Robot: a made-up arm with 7 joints. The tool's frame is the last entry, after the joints. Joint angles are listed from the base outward.
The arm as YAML. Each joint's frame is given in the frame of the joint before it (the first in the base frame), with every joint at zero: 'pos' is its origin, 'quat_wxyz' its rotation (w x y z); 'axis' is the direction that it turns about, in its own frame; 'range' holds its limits. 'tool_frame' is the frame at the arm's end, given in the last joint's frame.
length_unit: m
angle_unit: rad
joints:
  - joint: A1
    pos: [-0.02, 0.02, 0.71]
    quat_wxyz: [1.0, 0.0, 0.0, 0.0]
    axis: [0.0, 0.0, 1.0]
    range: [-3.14, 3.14]
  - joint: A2
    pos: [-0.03, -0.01, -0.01]
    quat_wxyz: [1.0, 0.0, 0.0, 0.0]
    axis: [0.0, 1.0, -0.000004]
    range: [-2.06, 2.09]
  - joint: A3
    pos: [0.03, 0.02, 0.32]
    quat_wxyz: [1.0, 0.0, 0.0, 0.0]
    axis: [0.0, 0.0, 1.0]
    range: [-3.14, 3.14]
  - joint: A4
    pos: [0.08, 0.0, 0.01]
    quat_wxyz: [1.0, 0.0, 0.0, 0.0]
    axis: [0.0, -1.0, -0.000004]
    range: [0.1, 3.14]
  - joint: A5
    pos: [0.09, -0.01, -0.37]
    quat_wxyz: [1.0, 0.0, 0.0, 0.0]
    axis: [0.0, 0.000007, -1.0]
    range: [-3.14, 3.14]
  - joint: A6
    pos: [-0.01, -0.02, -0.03]
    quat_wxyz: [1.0, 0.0, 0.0, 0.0]
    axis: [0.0, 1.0, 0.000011]
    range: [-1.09, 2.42]
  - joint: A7
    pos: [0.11, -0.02, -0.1]
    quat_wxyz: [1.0, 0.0, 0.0, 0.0]
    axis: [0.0, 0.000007, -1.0]
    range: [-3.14, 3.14]
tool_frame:
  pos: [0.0, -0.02, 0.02]
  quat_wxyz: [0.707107, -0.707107, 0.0, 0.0]
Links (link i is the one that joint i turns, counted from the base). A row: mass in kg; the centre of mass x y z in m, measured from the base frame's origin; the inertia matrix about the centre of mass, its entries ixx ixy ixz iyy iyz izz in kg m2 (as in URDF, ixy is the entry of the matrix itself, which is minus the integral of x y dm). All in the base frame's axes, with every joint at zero. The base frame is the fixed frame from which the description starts. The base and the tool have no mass.
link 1: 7.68; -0.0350 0.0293 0.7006; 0.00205 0 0 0.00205 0 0.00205
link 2: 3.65; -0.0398 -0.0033 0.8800; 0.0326 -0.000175 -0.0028 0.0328 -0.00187 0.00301
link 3: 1.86; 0.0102 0.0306 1.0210; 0.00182 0 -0.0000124 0.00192 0 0.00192
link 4: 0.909; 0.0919 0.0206 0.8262; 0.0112 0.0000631 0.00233 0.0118 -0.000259 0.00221
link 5: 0.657; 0.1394 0.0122 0.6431; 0.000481 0 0 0.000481 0 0.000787
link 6: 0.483; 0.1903 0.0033 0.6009; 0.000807 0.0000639 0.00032 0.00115 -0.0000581 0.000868
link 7: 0.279; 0.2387 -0.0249 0.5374; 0.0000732 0 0 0.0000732 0 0.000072
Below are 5 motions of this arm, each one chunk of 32 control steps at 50 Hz.
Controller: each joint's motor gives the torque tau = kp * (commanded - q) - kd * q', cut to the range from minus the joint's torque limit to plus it. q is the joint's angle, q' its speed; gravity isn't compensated. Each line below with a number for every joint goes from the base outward.
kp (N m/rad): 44 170 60 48 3.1 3.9 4.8
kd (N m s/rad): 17 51 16 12 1.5 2 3
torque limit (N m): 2.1 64 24 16 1 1.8 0.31
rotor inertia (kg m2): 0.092 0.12 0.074 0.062 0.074 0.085 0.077
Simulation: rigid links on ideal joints. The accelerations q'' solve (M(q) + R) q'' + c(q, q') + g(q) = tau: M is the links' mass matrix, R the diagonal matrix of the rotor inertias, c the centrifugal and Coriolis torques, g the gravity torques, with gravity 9.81 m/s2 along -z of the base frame. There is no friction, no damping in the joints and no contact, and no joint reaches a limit. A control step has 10 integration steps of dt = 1/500 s. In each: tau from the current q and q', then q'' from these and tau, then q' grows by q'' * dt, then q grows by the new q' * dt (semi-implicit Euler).
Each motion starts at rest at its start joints. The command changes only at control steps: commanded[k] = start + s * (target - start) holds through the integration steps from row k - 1 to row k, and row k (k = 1, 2, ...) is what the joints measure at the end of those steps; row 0 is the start. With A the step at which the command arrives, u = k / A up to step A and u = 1 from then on. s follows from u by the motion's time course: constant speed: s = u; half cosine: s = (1 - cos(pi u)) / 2; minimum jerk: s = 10 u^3 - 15 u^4 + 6 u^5; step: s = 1 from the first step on.
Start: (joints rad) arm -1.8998 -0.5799 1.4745 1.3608 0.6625 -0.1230 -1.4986
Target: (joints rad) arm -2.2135 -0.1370 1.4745 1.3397 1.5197 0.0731 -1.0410
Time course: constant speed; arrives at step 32
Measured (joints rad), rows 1 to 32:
1: -1.9002 -0.5810 1.4761 1.3577 0.6630 -0.1230 -1.4984
2: -1.9010 -0.5821 1.4802 1.3511 0.6645 -0.1225 -1.4979
3: -1.9020 -0.5827 1.4858 1.3431 0.6674 -0.1211 -1.4969
4: -1.9030 -0.5825 1.4920 1.3346 0.6716 -0.1187 -1.4955
5: -1.9043 -0.5815 1.4984 1.3262 0.6771 -0.1154 -1.4936
6: -1.9058 -0.5797 1.5048 1.3181 0.6837 -0.1113 -1.4914
7: -1.9076 -0.5772 1.5108 1.3105 0.6915 -0.1067 -1.4887
8: -1.9097 -0.5740 1.5165 1.3033 0.7002 -0.1016 -1.4856
9: -1.9122 -0.5700 1.5218 1.2966 0.7098 -0.0963 -1.4822
10: -1.9150 -0.5653 1.5267 1.2903 0.7204 -0.0906 -1.4784
11: -1.9182 -0.5600 1.5311 1.2845 0.7318 -0.0848 -1.4742
12: -1.9218 -0.5541 1.5350 1.2791 0.7440 -0.0788 -1.4697
13: -1.9257 -0.5476 1.5386 1.2741 0.7569 -0.0728 -1.4649
14: -1.9300 -0.5406 1.5417 1.2693 0.7706 -0.0666 -1.4598
15: -1.9347 -0.5331 1.5445 1.2649 0.7850 -0.0604 -1.4544
16: -1.9397 -0.5250 1.5469 1.2607 0.8001 -0.0541 -1.4487
17: -1.9450 -0.5165 1.5490 1.2568 0.8158 -0.0478 -1.4427
18: -1.9506 -0.5076 1.5507 1.2531 0.8321 -0.0415 -1.4364
19: -1.9565 -0.4983 1.5521 1.2496 0.8491 -0.0352 -1.4299
20: -1.9627 -0.4885 1.5532 1.2463 0.8666 -0.0288 -1.4231
21: -1.9691 -0.4785 1.5541 1.2432 0.8847 -0.0224 -1.4161
22: -1.9758 -0.4681 1.5547 1.2401 0.9032 -0.0161 -1.4089
23: -1.9826 -0.4573 1.5551 1.2373 0.9223 -0.0097 -1.4014
24: -1.9898 -0.4463 1.5553 1.2345 0.9419 -0.0033 -1.3937
25: -1.9971 -0.4350 1.5553 1.2319 0.9618 0.0030 -1.3857
26: -2.0045 -0.4234 1.5551 1.2294 0.9822 0.0093 -1.3776
27: -2.0122 -0.4116 1.5548 1.2269 1.0030 0.0155 -1.3693
28: -2.0200 -0.3995 1.5542 1.2246 1.0241 0.0218 -1.3608
29: -2.0280 -0.3872 1.5536 1.2223 1.0456 0.0280 -1.3520
30: -2.0361 -0.3748 1.5528 1.2201 1.0674 0.0341 -1.3432
31: -2.0443 -0.3621 1.5518 1.2180 1.0895 0.0402 -1.3341
32: -2.0527 -0.3492 1.5508 1.2159 1.1119 0.0462 -1.3249

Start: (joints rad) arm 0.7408 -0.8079 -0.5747 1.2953 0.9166 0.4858 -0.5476
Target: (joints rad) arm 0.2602 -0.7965 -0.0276 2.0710 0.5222 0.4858 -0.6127
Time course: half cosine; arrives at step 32
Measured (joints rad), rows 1 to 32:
1: 0.7409 -0.8098 -0.5756 1.2914 0.9167 0.4858 -0.5476
2: 0.7409 -0.8124 -0.5783 1.2846 0.9173 0.4860 -0.5476
3: 0.7406 -0.8148 -0.5818 1.2773 0.9183 0.4862 -0.5476
4: 0.7401 -0.8169 -0.5854 1.2704 0.9196 0.4865 -0.5477
5: 0.7392 -0.8188 -0.5886 1.2645 0.9211 0.4867 -0.5479
6: 0.7379 -0.8205 -0.5910 1.2599 0.9225 0.4869 -0.5480
7: 0.7361 -0.8219 -0.5924 1.2570 0.9237 0.4872 -0.5483
8: 0.7338 -0.8232 -0.5926 1.2559 0.9247 0.4874 -0.5486
9: 0.7308 -0.8243 -0.5915 1.2568 0.9254 0.4877 -0.5489
10: 0.7271 -0.8252 -0.5889 1.2599 0.9256 0.4880 -0.5494
11: 0.7226 -0.8261 -0.5850 1.2651 0.9254 0.4884 -0.5499
12: 0.7174 -0.8268 -0.5795 1.2725 0.9246 0.4887 -0.5504
13: 0.7114 -0.8274 -0.5726 1.2822 0.9231 0.4891 -0.5511
14: 0.7045 -0.8280 -0.5642 1.2941 0.9210 0.4895 -0.5518
15: 0.6969 -0.8285 -0.5544 1.3082 0.9183 0.4898 -0.5526
16: 0.6884 -0.8289 -0.5433 1.3244 0.9148 0.4902 -0.5535
17: 0.6791 -0.8293 -0.5309 1.3426 0.9107 0.4905 -0.5544
18: 0.6691 -0.8297 -0.5173 1.3628 0.9059 0.4907 -0.5554
19: 0.6583 -0.8300 -0.5026 1.3846 0.9003 0.4909 -0.5565
20: 0.6469 -0.8304 -0.4869 1.4081 0.8941 0.4911 -0.5577
21: 0.6349 -0.8308 -0.4704 1.4329 0.8873 0.4911 -0.5589
22: 0.6223 -0.8312 -0.4531 1.4590 0.8798 0.4911 -0.5601
23: 0.6093 -0.8316 -0.4351 1.4860 0.8718 0.4910 -0.5614
24: 0.5959 -0.8321 -0.4168 1.5138 0.8632 0.4908 -0.5627
25: 0.5823 -0.8327 -0.3980 1.5422 0.8542 0.4905 -0.5641
26: 0.5684 -0.8334 -0.3791 1.5708 0.8448 0.4901 -0.5654
27: 0.5545 -0.8342 -0.3601 1.5995 0.8351 0.4896 -0.5668
28: 0.5405 -0.8350 -0.3413 1.6279 0.8251 0.4890 -0.5682
29: 0.5267 -0.8360 -0.3227 1.6559 0.8150 0.4883 -0.5696
30: 0.5131 -0.8371 -0.3046 1.6832 0.8047 0.4875 -0.5709
31: 0.4998 -0.8383 -0.2871 1.7095 0.7944 0.4866 -0.5722
32: 0.4869 -0.8396 -0.2703 1.7346 0.7842 0.4855 -0.5735

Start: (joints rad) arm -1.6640 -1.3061 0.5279 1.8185 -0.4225 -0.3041 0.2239
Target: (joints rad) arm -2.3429 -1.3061 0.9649 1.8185 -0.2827 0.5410 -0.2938
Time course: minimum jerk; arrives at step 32
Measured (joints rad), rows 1 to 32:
1: -1.6640 -1.3092 0.5284 1.8162 -0.4224 -0.3045 0.2239
2: -1.6640 -1.3143 0.5306 1.8145 -0.4224 -0.3059 0.2239
3: -1.6643 -1.3202 0.5342 1.8144 -0.4230 -0.3081 0.2239
4: -1.6646 -1.3263 0.5384 1.8155 -0.4241 -0.3109 0.2239
5: -1.6652 -1.3325 0.5432 1.8175 -0.4257 -0.3142 0.2237
6: -1.6660 -1.3386 0.5483 1.8200 -0.4276 -0.3176 0.2232
7: -1.6670 -1.3446 0.5538 1.8230 -0.4297 -0.3208 0.2225
8: -1.6685 -1.3503 0.5598 1.8261 -0.4318 -0.3237 0.2214
9: -1.6705 -1.3558 0.5663 1.8295 -0.4339 -0.3259 0.2198
10: -1.6730 -1.3610 0.5735 1.8328 -0.4357 -0.3273 0.2177
11: -1.6758 -1.3659 0.5817 1.8360 -0.4373 -0.3275 0.2150
12: -1.6789 -1.3705 0.5909 1.8390 -0.4387 -0.3265 0.2116
13: -1.6823 -1.3748 0.6012 1.8418 -0.4398 -0.3240 0.2075
14: -1.6860 -1.3788 0.6126 1.8445 -0.4406 -0.3200 0.2027
15: -1.6900 -1.3826 0.6250 1.8469 -0.4412 -0.3144 0.1971
16: -1.6942 -1.3862 0.6386 1.8492 -0.4414 -0.3071 0.1907
17: -1.6988 -1.3895 0.6532 1.8512 -0.4414 -0.2982 0.1836
18: -1.7037 -1.3926 0.6687 1.8531 -0.4410 -0.2876 0.1757
19: -1.7090 -1.3956 0.6851 1.8549 -0.4405 -0.2754 0.1671
20: -1.7147 -1.3984 0.7022 1.8565 -0.4397 -0.2617 0.1579
21: -1.7208 -1.4010 0.7200 1.8580 -0.4387 -0.2466 0.1480
22: -1.7275 -1.4035 0.7381 1.8593 -0.4375 -0.2303 0.1377
23: -1.7347 -1.4060 0.7566 1.8606 -0.4363 -0.2129 0.1269
24: -1.7425 -1.4083 0.7751 1.8618 -0.4349 -0.1945 0.1157
25: -1.7509 -1.4105 0.7936 1.8628 -0.4335 -0.1755 0.1043
26: -1.7600 -1.4127 0.8119 1.8638 -0.4321 -0.1559 0.0927
27: -1.7698 -1.4148 0.8297 1.8648 -0.4306 -0.1361 0.0811
28: -1.7803 -1.4169 0.8470 1.8656 -0.4293 -0.1161 0.0696
29: -1.7915 -1.4189 0.8637 1.8664 -0.4280 -0.0962 0.0581
30: -1.8035 -1.4208 0.8795 1.8671 -0.4268 -0.0766 0.0469
31: -1.8163 -1.4226 0.8945 1.8678 -0.4257 -0.0574 0.0359
32: -1.8298 -1.4244 0.9085 1.8684 -0.4247 -0.0387 0.0252

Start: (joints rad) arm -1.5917 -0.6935 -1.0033 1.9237 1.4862 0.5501 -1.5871
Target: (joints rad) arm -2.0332 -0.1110 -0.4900 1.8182 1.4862 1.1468 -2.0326
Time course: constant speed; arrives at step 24
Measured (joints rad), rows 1 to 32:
1: -1.5924 -0.6946 -1.0039 1.9207 1.4862 0.5499 -1.5873
2: -1.5941 -0.6955 -1.0061 1.9154 1.4861 0.5493 -1.5879
3: -1.5968 -0.6955 -1.0087 1.9092 1.4858 0.5482 -1.5889
4: -1.6006 -0.6942 -1.0106 1.9028 1.4852 0.5467 -1.5906
5: -1.6053 -0.6916 -1.0116 1.8964 1.4844 0.5452 -1.5928
6: -1.6110 -0.6877 -1.0111 1.8901 1.4833 0.5439 -1.5955
7: -1.6175 -0.6824 -1.0092 1.8839 1.4821 0.5432 -1.5987
8: -1.6248 -0.6759 -1.0058 1.8779 1.4808 0.5431 -1.6025
9: -1.6328 -0.6681 -1.0010 1.8721 1.4795 0.5439 -1.6067
10: -1.6414 -0.6590 -0.9947 1.8664 1.4782 0.5455 -1.6114
11: -1.6505 -0.6489 -0.9871 1.8609 1.4769 0.5481 -1.6166
12: -1.6603 -0.6376 -0.9782 1.8554 1.4758 0.5518 -1.6222
13: -1.6705 -0.6253 -0.9681 1.8501 1.4747 0.5564 -1.6282
14: -1.6812 -0.6121 -0.9568 1.8449 1.4737 0.5620 -1.6346
15: -1.6922 -0.5979 -0.9444 1.8397 1.4728 0.5687 -1.6414
16: -1.7037 -0.5828 -0.9310 1.8345 1.4721 0.5763 -1.6486
17: -1.7155 -0.5670 -0.9167 1.8295 1.4714 0.5848 -1.6562
18: -1.7276 -0.5503 -0.9015 1.8244 1.4708 0.5943 -1.6641
19: -1.7401 -0.5329 -0.8855 1.8193 1.4703 0.6047 -1.6723
20: -1.7527 -0.5149 -0.8687 1.8143 1.4699 0.6160 -1.6809
21: -1.7656 -0.4961 -0.8512 1.8092 1.4696 0.6281 -1.6898
22: -1.7787 -0.4768 -0.8330 1.8041 1.4694 0.6410 -1.6991
23: -1.7920 -0.4569 -0.8142 1.7990 1.4693 0.6547 -1.7086
24: -1.8054 -0.4364 -0.7949 1.7938 1.4692 0.6692 -1.7184
25: -1.8179 -0.4162 -0.7755 1.7883 1.4692 0.6844 -1.7283
26: -1.8289 -0.3966 -0.7566 1.7826 1.4694 0.7000 -1.7380
27: -1.8389 -0.3779 -0.7385 1.7766 1.4698 0.7159 -1.7475
28: -1.8479 -0.3599 -0.7213 1.7704 1.4703 0.7319 -1.7567
29: -1.8562 -0.3428 -0.7051 1.7640 1.4709 0.7479 -1.7656
30: -1.8639 -0.3265 -0.6898 1.7577 1.4716 0.7638 -1.7742
31: -1.8710 -0.3109 -0.6754 1.7515 1.4723 0.7794 -1.7825
32: -1.8778 -0.2962 -0.6620 1.7453 1.4730 0.7946 -1.7906

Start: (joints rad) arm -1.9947 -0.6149 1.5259 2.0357 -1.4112 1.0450 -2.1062
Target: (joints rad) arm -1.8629 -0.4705 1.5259 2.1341 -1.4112 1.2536 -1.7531
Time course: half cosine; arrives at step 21
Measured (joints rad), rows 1 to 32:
1: -1.9948 -0.6166 1.5265 2.0334 -1.4110 1.0452 -2.1062
2: -1.9951 -0.6194 1.5293 2.0285 -1.4106 1.0453 -2.1061
3: -1.9954 -0.6227 1.5335 2.0224 -1.4101 1.0450 -2.1058
4: -1.9954 -0.6260 1.5385 2.0158 -1.4095 1.0442 -2.1053
5: -1.9952 -0.6289 1.5438 2.0094 -1.4089 1.0431 -2.1045
6: -1.9946 -0.6315 1.5493 2.0033 -1.4083 1.0418 -2.1032
7: -1.9937 -0.6334 1.5547 1.9979 -1.4077 1.0404 -2.1013
8: -1.9923 -0.6348 1.5600 1.9932 -1.4072 1.0392 -2.0989
9: -1.9905 -0.6354 1.5650 1.9892 -1.4067 1.0383 -2.0957
10: -1.9883 -0.6353 1.5697 1.9860 -1.4063 1.0377 -2.0919
11: -1.9857 -0.6346 1.5741 1.9836 -1.4059 1.0377 -2.0874
12: -1.9826 -0.6332 1.5782 1.9820 -1.4055 1.0381 -2.0822
13: -1.9792 -0.6312 1.5819 1.9812 -1.4051 1.0391 -2.0763
14: -1.9754 -0.6286 1.5853 1.9810 -1.4048 1.0406 -2.0697
15: -1.9713 -0.6256 1.5883 1.9814 -1.4045 1.0427 -2.0627
16: -1.9669 -0.6222 1.5910 1.9823 -1.4041 1.0453 -2.0551
17: -1.9624 -0.6184 1.5933 1.9838 -1.4038 1.0483 -2.0471
18: -1.9576 -0.6145 1.5953 1.9856 -1.4035 1.0518 -2.0388
19: -1.9529 -0.6104 1.5971 1.9877 -1.4032 1.0556 -2.0304
20: -1.9481 -0.6064 1.5985 1.9900 -1.4028 1.0596 -2.0218
21: -1.9435 -0.6024 1.5996 1.9924 -1.4025 1.0638 -2.0134
22: -1.9390 -0.5987 1.6006 1.9948 -1.4021 1.0682 -2.0051
23: -1.9346 -0.5951 1.6013 1.9971 -1.4017 1.0725 -1.9970
24: -1.9305 -0.5917 1.6019 1.9993 -1.4013 1.0768 -1.9891
25: -1.9266 -0.5885 1.6024 2.0014 -1.4009 1.0811 -1.9815
26: -1.9229 -0.5855 1.6029 2.0033 -1.4005 1.0853 -1.9741
27: -1.9194 -0.5826 1.6032 2.0051 -1.4000 1.0894 -1.9670
28: -1.9161 -0.5799 1.6035 2.0066 -1.3995 1.0934 -1.9601
29: -1.9130 -0.5774 1.6037 2.0081 -1.3990 1.0973 -1.9534
30: -1.9100 -0.5750 1.6039 2.0094 -1.3984 1.1011 -1.9470
31: -1.9073 -0.5728 1.6041 2.0105 -1.3979 1.1047 -1.9407
32: -1.9047 -0.5706 1.6042 2.0116 -1.3973 1.1083 -1.9347

